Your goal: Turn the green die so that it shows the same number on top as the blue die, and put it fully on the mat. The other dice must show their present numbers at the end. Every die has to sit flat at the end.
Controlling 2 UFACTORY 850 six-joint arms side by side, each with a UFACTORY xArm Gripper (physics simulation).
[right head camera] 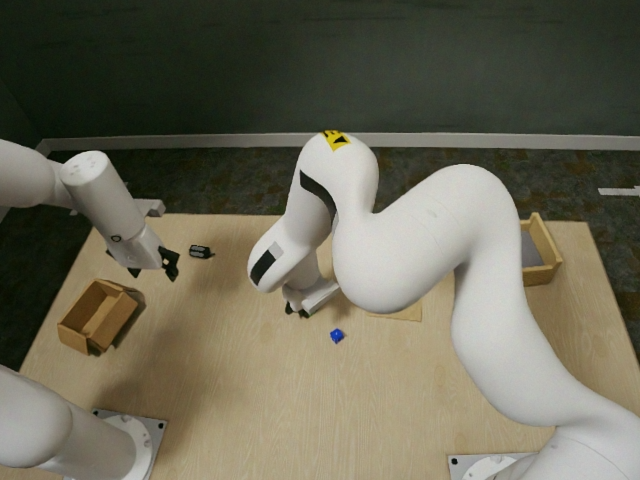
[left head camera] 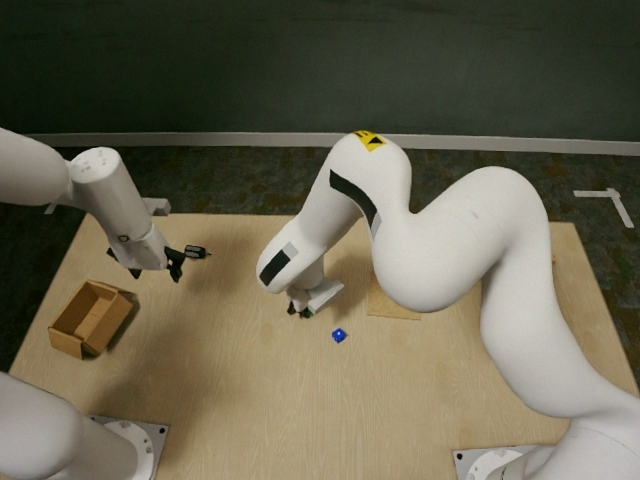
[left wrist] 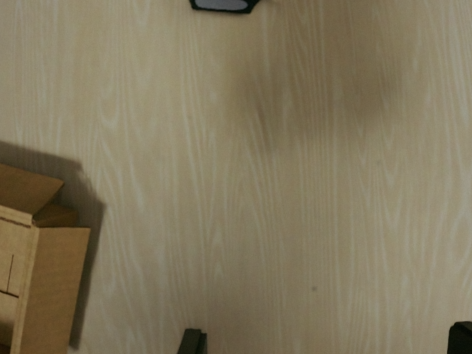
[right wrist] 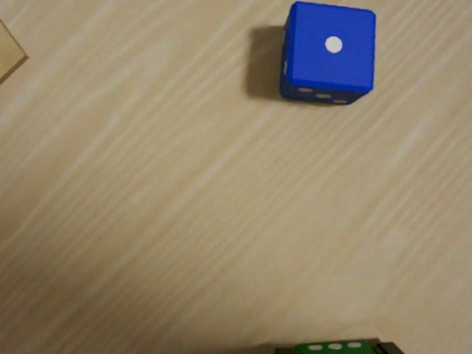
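Observation:
The blue die (left head camera: 338, 335) (right head camera: 336, 335) (right wrist: 330, 60) sits flat on the table, one pip on top. My right gripper (left head camera: 300, 312) (right head camera: 297, 312) is down at the table, shut on the green die (left head camera: 310, 313) (right wrist: 334, 348). In the right wrist view a row of three white pips shows on the green die; the rest of it is cut off or hidden, and its top number cannot be read. The mat (left head camera: 390, 310) (right head camera: 405, 313) (right wrist: 9, 55) lies to the right of the dice, partly hidden by my right arm. My left gripper (left head camera: 156, 275) (right head camera: 153, 274) (left wrist: 326, 341) is open and empty above the table.
An open cardboard box (left head camera: 107, 322) (right head camera: 113, 321) (left wrist: 52, 290) stands at the left. A small black and grey object (left head camera: 195, 252) (right head camera: 199, 251) (left wrist: 222, 4) lies near the left gripper. A wooden bin (right head camera: 540, 276) stands at the back right, partly behind my right arm.

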